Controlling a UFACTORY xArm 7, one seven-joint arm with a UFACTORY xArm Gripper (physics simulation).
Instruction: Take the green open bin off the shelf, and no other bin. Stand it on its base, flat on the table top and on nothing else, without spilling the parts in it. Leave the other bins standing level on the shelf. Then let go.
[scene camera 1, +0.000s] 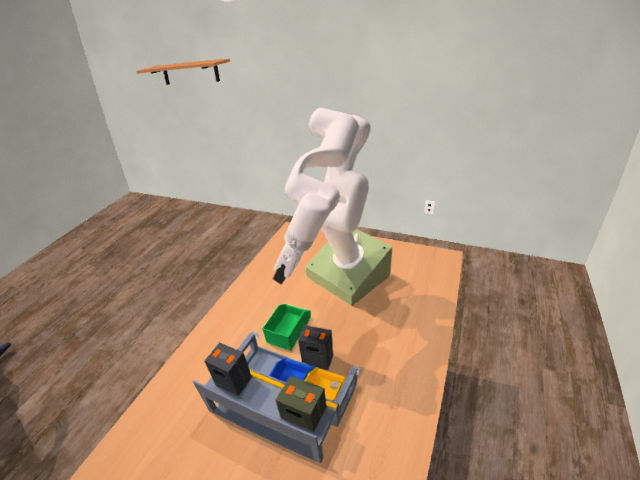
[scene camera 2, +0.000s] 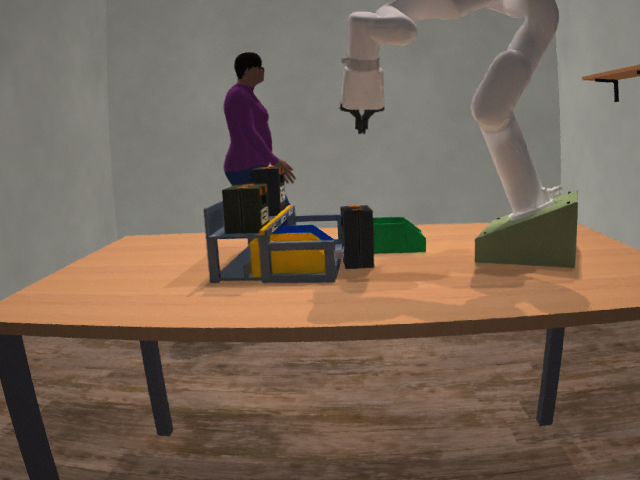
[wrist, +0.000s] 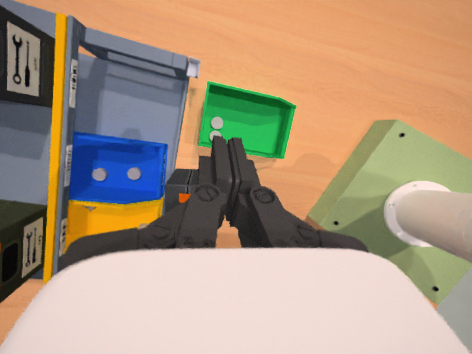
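Seen in the pictures: gripper, between the fingertips: (scene camera 1: 278, 280) (scene camera 2: 361, 131) (wrist: 223, 157); arm's base, origin of its link: (scene camera 1: 348, 256) (scene camera 2: 532, 211) (wrist: 419, 213).
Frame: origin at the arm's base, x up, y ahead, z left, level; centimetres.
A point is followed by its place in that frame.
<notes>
The green open bin (scene camera 1: 286, 326) @(x -10.2, y 35.1, z -9.9 cm) (scene camera 2: 397, 236) @(x -6.3, y 34.2, z -3.5 cm) (wrist: 252, 120) @(x -10.2, y 34.6, z -9.7 cm) stands upright and flat on the table top (scene camera 1: 170, 392) @(x -10.5, y 76.3, z -30.1 cm) (scene camera 2: 155, 304) @(x -10.5, y 80.4, z 38.8 cm) (wrist: 345, 60) @(x -10.5, y 18.8, z -25.9 cm), apart from the shelf. Round grey parts (wrist: 216, 122) @(x -9.2, y 41.6, z -7.5 cm) show inside it in the wrist view. My gripper (scene camera 1: 279, 281) @(x 20.0, y 42.2, z -4.2 cm) (scene camera 2: 361, 132) @(x 20.0, y 42.2, z -4.2 cm) (wrist: 223, 157) @(x 20.0, y 42.2, z -4.2 cm) is shut with nothing between its fingers, high above the table and apart from the bin. The blue bin (scene camera 1: 290, 370) @(x -9.6, y 51.5, z 1.4 cm) (scene camera 2: 305, 230) @(x -3.7, y 56.7, z -0.2 cm) (wrist: 117, 170) @(x -9.6, y 57.9, z 5.9 cm) and the yellow bin (scene camera 1: 326, 384) @(x -9.6, y 51.4, z 14.2 cm) (scene camera 2: 297, 258) @(x -5.9, y 55.2, z 20.3 cm) (wrist: 115, 217) @(x -9.6, y 57.1, z 15.5 cm) stand level on the grey shelf (scene camera 1: 258, 421) @(x 0.4, y 74.7, z 6.3 cm) (scene camera 2: 299, 277) @(x -9.4, y 54.5, z 22.9 cm) (wrist: 130, 100) @(x -9.9, y 57.5, z -7.4 cm).
A black case (scene camera 1: 315, 346) @(x 1.3, y 46.7, z 8.9 cm) (scene camera 2: 358, 236) @(x -3.2, y 42.9, z 11.7 cm) stands on the table between shelf and green bin, close to both. Another black case (scene camera 1: 227, 367) @(x 11.7, y 69.5, z -4.4 cm) and an olive case (scene camera 1: 300, 404) @(x 9.2, y 69.3, z 17.0 cm) (scene camera 2: 244, 209) @(x 4.8, y 66.0, z 20.4 cm) stand on the shelf's upper level. A person (scene camera 2: 245, 124) stands behind the table.
</notes>
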